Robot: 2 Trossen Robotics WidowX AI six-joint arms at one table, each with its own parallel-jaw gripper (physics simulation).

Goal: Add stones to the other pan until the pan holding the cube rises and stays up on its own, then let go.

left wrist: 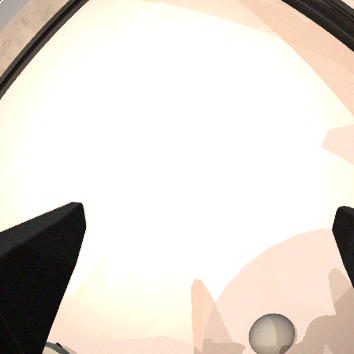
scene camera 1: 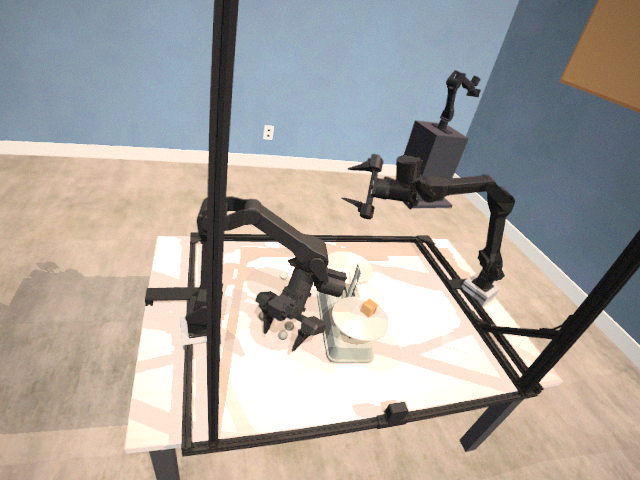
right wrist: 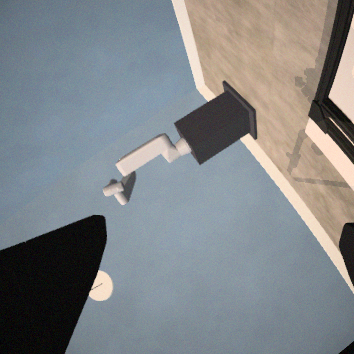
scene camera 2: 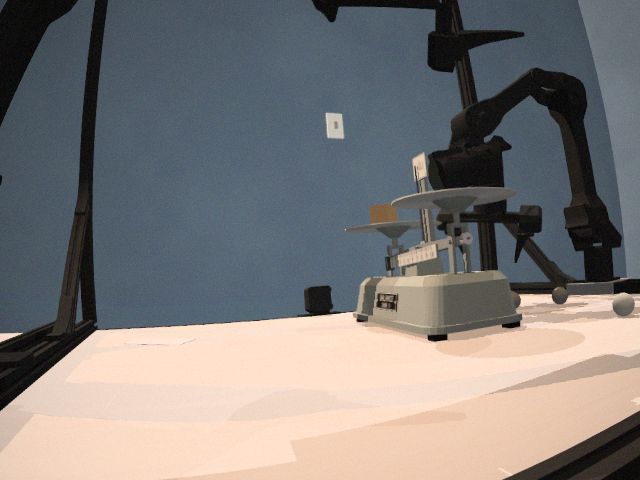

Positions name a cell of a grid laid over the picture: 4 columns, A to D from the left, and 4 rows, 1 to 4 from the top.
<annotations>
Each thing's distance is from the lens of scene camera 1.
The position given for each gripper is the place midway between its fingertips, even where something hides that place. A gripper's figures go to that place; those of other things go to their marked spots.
left gripper (scene camera 1: B3): 96 cm
right gripper (scene camera 1: C2): 113 cm
balance scale (scene camera 1: C3): 102 cm
</annotations>
